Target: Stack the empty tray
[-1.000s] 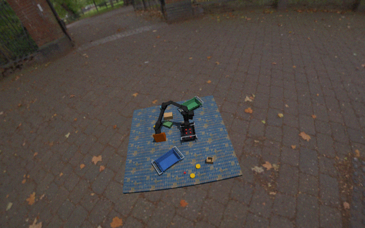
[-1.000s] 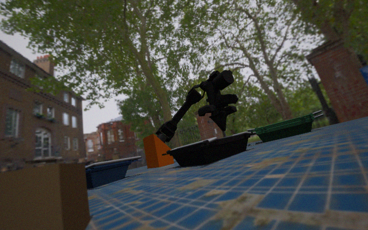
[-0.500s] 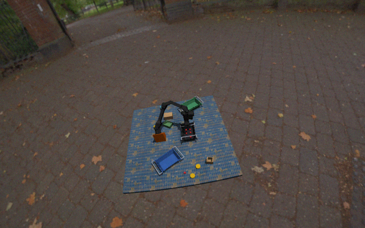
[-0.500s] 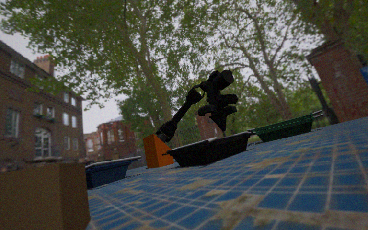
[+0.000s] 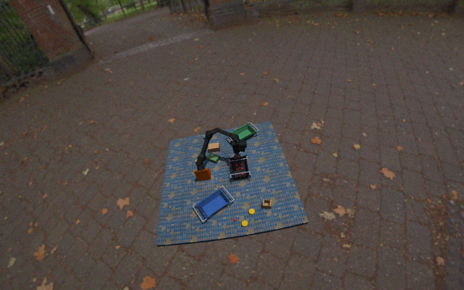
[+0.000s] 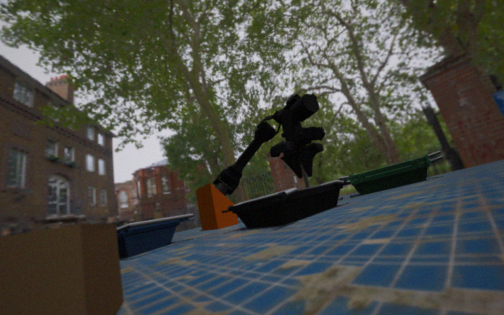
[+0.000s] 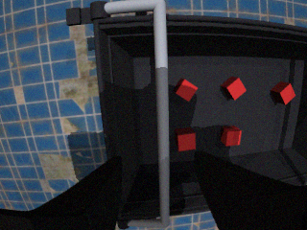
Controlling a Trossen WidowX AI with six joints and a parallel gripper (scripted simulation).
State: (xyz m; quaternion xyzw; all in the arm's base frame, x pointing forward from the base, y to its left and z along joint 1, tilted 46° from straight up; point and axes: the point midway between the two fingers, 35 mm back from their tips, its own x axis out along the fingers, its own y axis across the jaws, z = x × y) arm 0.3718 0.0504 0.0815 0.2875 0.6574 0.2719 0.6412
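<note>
The blue tray is 28 cm behind my gripper tip, 44 cm to the right of it and 5 cm below it. Also, from my gripper tip: tan block 25 cm behind, 25 cm to the left, 7 cm below; then small brown box 18 cm ahead, 52 cm to the right, 8 cm below; then green block 26 cm behind, 11 cm to the left, 8 cm below.
</note>
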